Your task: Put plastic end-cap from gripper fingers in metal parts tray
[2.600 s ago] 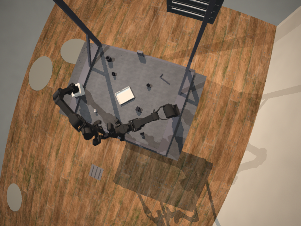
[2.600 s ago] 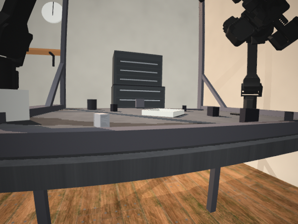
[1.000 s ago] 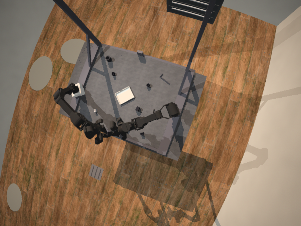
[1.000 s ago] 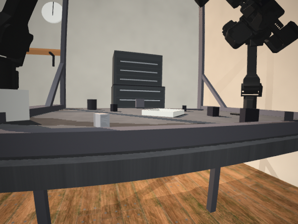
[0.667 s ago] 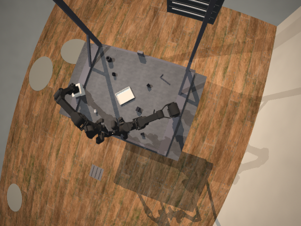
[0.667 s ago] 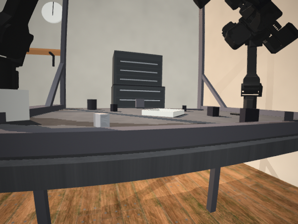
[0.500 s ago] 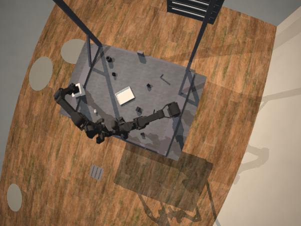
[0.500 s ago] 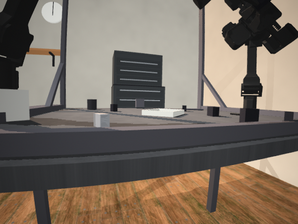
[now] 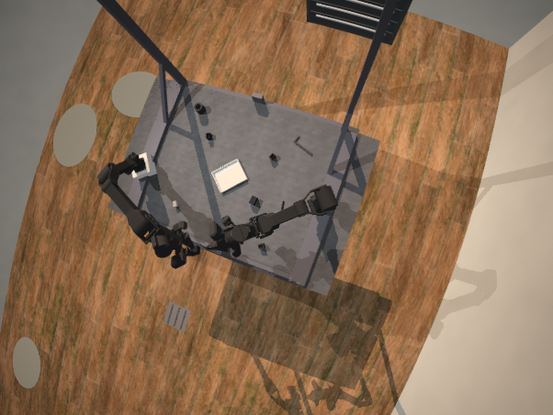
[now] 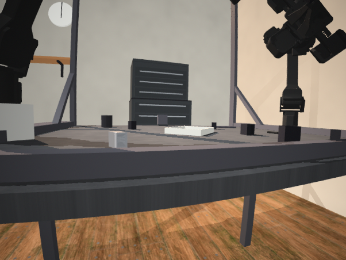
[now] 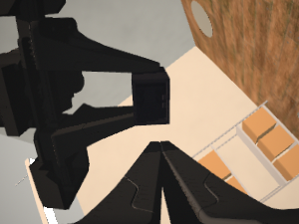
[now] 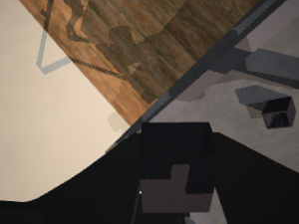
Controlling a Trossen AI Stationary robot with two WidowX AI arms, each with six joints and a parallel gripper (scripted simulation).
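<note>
Right now the black plastic end-cap is 2 cm to the left of my right hand and 2 cm below it. Also, from my right hand: pale metal parts tray (33 cm behind, 2 cm to the left, 25 cm below).
</note>
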